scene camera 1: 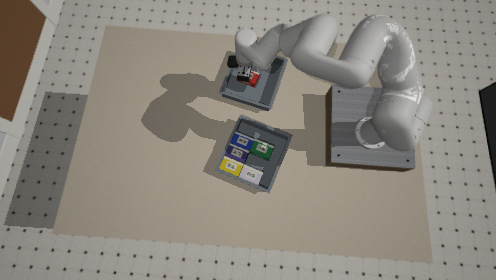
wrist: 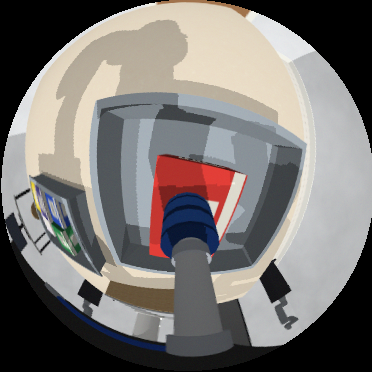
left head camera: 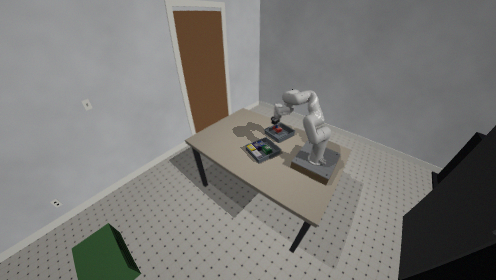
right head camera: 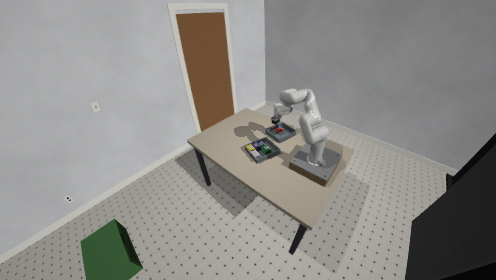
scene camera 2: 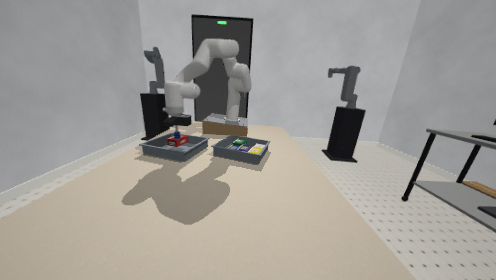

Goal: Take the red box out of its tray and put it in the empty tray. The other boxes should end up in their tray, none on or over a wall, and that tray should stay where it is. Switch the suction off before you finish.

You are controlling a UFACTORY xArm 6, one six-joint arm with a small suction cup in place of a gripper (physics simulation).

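Frame: origin at the arm's base, x right, y ahead, z up, level; millimetres.
Where they show: hand at its tool point: (wrist: 186, 205) (left head camera: 276, 128) (right head camera: 277, 128) (scene camera 2: 177, 139); arm's base at its link origin: (scene camera 1: 371, 132) (wrist: 149, 313) (left head camera: 315, 159) (right head camera: 314, 160) (scene camera 2: 231, 119).
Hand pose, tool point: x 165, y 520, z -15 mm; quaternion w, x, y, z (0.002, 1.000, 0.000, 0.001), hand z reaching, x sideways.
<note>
Things, the pixels of their centre, and the offset from my tool point. Level surfaces: height alone.
- red box at the middle of its body: (wrist: 189, 211) (scene camera 1: 248, 76) (scene camera 2: 178, 140) (right head camera: 278, 128) (left head camera: 277, 129) dx +2, dy -10, dz -6 mm
- left tray at the middle of its body: (wrist: 201, 210) (scene camera 1: 253, 78) (scene camera 2: 177, 145) (right head camera: 280, 132) (left head camera: 279, 132) dx +19, dy -31, dz -43 mm
- blue box at the middle of its body: (wrist: 58, 205) (scene camera 1: 242, 142) dx -271, dy -34, dz -46 mm
- green box at the middle of its body: (wrist: 67, 234) (scene camera 1: 261, 149) (scene camera 2: 239, 145) (left head camera: 266, 149) dx -290, dy -115, dz -41 mm
- violet box at the middle of its body: (wrist: 47, 199) (scene camera 1: 237, 154) dx -325, dy -21, dz -41 mm
- yellow box at the middle of its body: (wrist: 40, 193) (scene camera 1: 231, 167) dx -379, dy -9, dz -42 mm
- white box at the middle of its body: (scene camera 1: 250, 175) (wrist: 49, 218) dx -398, dy -89, dz -47 mm
- table at its surface level: dz -68 mm
The red box (left head camera: 279, 130) (right head camera: 279, 130) (scene camera 1: 255, 79) (scene camera 2: 177, 141) (wrist: 200, 172) is on my blue suction cup (scene camera 2: 177, 135) (wrist: 190, 220), which touches its top. The box is inside the walls of the left tray (scene camera 1: 245, 103) (scene camera 2: 165, 153) (wrist: 286, 172) in scene camera 2, low and about level; whether it touches the floor I cannot tell. The other tray (scene camera 1: 280, 162) (scene camera 2: 232, 156) holds a blue box (scene camera 1: 242, 141), a green box (scene camera 1: 261, 149), a violet box (scene camera 1: 236, 153), a yellow box (scene camera 1: 230, 166) and a white box (scene camera 1: 251, 174), all within its walls.
The arm base (scene camera 1: 372, 157) (scene camera 2: 225, 129) stands on the table (scene camera 1: 150, 200) behind the trays. A narrow strip of table separates the two trays. The arm reaches over the back part of the red box's tray and casts its shadow across the table.
</note>
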